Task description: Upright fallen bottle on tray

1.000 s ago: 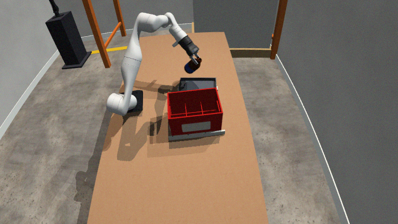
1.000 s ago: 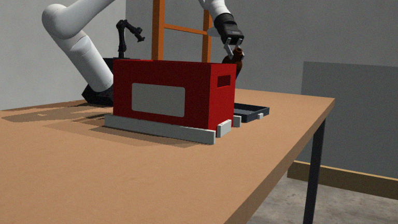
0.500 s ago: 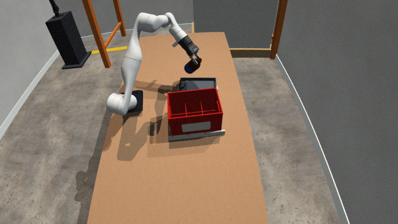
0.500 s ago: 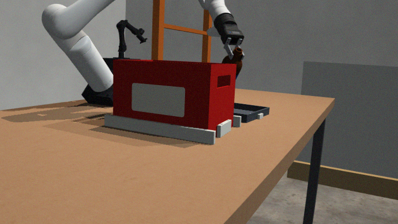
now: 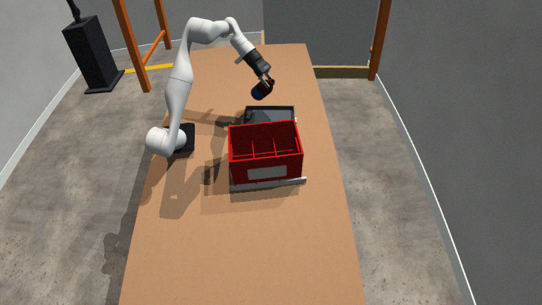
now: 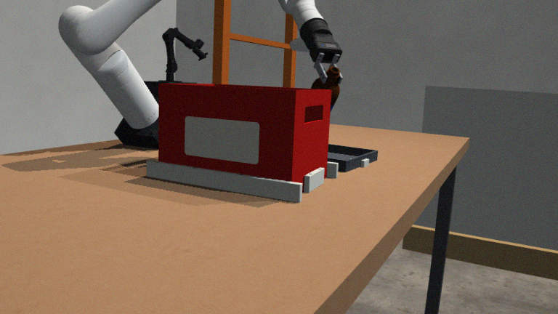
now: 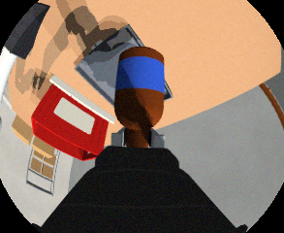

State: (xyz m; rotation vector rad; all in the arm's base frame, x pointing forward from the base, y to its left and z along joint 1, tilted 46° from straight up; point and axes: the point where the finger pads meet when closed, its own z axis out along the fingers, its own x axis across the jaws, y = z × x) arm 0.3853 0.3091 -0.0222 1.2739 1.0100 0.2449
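Now: the brown bottle 2 cm behind my hand, 2 cm to the left of it and 4 cm below it. Also, from my hand: dark grey tray: 5 cm to the right, 19 cm below; red crate: 2 cm behind, 33 cm to the right, 12 cm below.
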